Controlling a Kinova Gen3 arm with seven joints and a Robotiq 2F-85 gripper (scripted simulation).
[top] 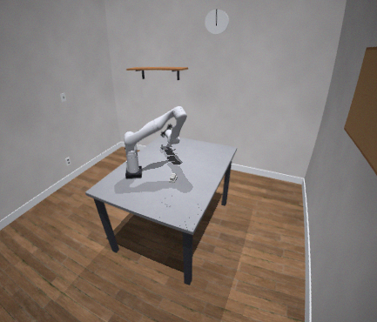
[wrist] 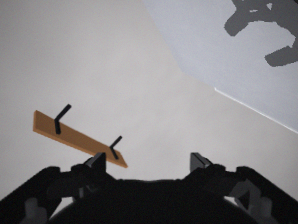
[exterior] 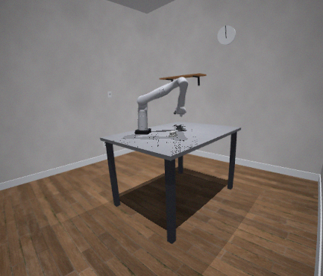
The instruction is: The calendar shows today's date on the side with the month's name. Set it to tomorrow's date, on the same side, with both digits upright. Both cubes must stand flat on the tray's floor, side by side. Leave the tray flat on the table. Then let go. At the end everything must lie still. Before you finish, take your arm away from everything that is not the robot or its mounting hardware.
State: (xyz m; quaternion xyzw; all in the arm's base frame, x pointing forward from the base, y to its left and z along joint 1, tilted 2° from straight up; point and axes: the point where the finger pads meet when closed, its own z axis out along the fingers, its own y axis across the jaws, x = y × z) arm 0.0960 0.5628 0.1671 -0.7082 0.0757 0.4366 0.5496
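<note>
My hand is 59 cm to the left of the white digit cube, 24 cm short of it and 17 cm above it. Also, from my hand: calendar tray 57 cm to the right, 24 cm ahead, 19 cm below.
</note>
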